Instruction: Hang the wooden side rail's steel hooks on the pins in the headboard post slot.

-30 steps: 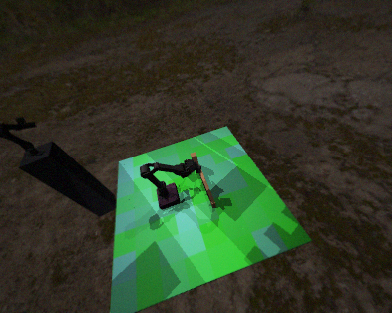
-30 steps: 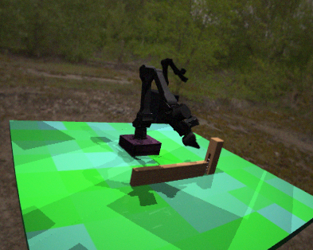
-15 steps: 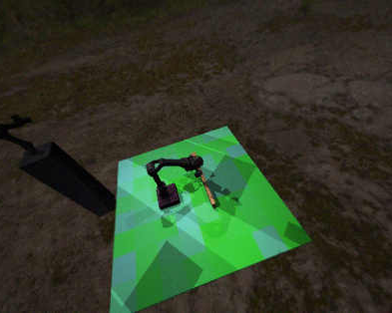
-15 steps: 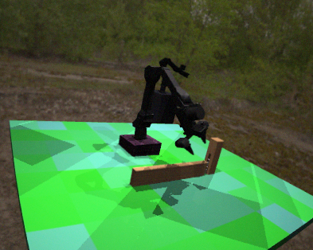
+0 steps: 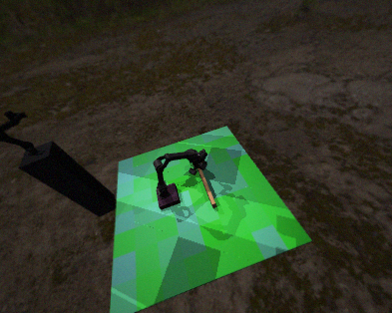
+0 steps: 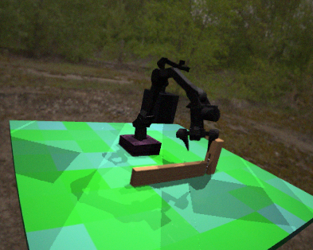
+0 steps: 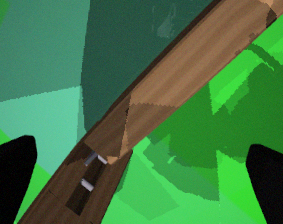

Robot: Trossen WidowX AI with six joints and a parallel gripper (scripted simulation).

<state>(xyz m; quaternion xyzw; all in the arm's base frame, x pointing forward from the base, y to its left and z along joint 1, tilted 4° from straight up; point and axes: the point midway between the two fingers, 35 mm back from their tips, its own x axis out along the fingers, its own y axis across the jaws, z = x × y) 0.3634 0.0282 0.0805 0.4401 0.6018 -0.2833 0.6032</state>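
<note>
Right now the wooden headboard post is 12 cm to the left of my gripper tip, 4 cm below it and 1 cm ahead of it.
</note>
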